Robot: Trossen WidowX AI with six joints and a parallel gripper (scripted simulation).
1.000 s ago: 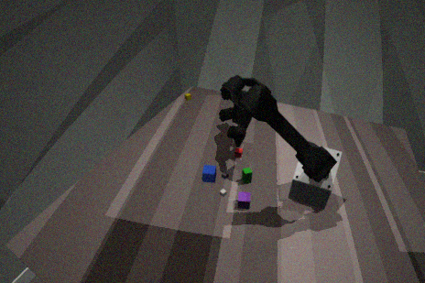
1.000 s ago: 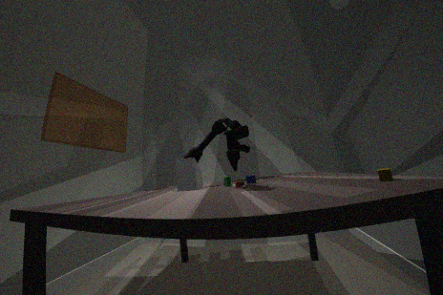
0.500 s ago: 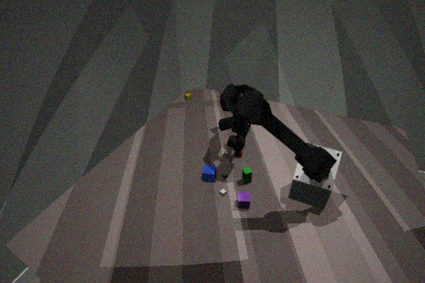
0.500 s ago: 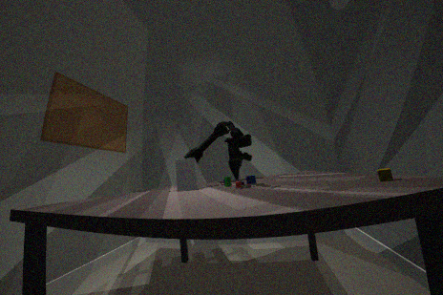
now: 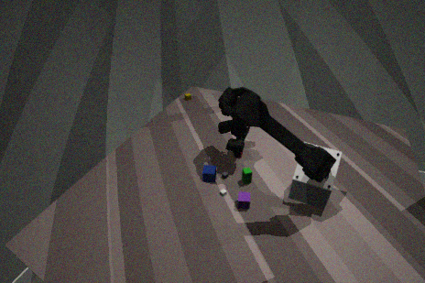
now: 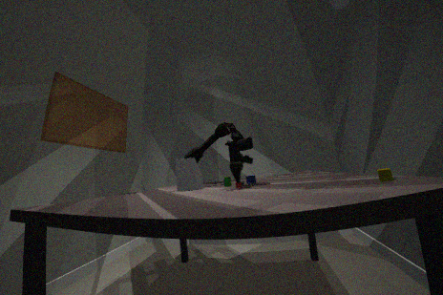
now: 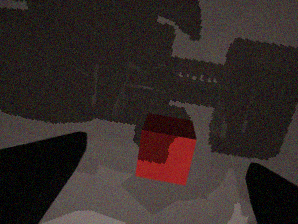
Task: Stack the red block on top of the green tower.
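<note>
Now: the red block 1 cm below my gripper tip. Also, from my gripper tip: purple block 10 cm behind, 24 cm to the left; yellow block 44 cm ahead, 39 cm to the right, 1 cm below; blue block 6 cm ahead, 17 cm to the left.
</note>
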